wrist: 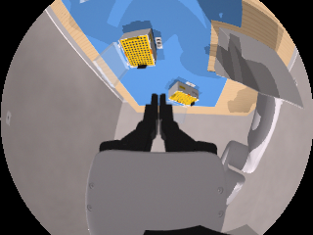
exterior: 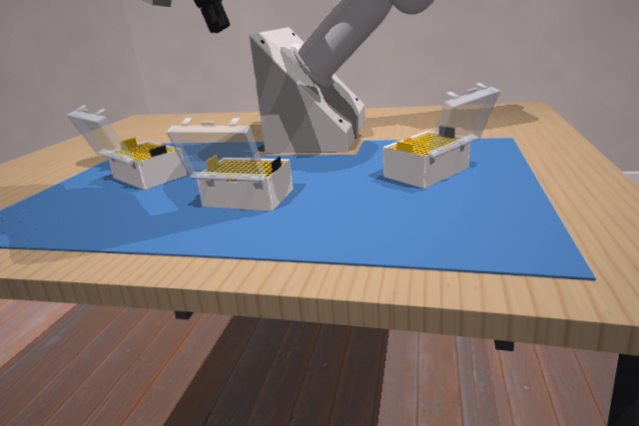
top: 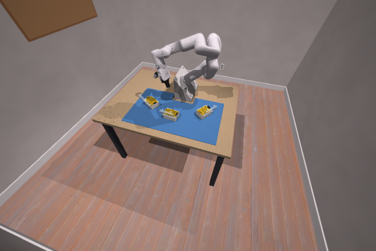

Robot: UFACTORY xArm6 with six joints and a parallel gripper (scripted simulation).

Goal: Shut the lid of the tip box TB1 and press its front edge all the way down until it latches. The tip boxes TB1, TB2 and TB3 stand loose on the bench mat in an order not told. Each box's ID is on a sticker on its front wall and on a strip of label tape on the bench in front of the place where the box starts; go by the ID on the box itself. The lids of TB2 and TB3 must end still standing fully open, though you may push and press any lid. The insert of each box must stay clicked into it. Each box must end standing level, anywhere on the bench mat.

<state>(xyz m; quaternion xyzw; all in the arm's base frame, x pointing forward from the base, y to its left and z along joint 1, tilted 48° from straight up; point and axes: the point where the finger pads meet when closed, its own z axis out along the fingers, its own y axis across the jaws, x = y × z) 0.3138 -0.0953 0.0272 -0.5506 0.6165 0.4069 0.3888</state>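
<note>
Now: the TB1 label tape strip 30 mm behind my hand, 160 mm to the right of it and 270 mm below it.
</note>
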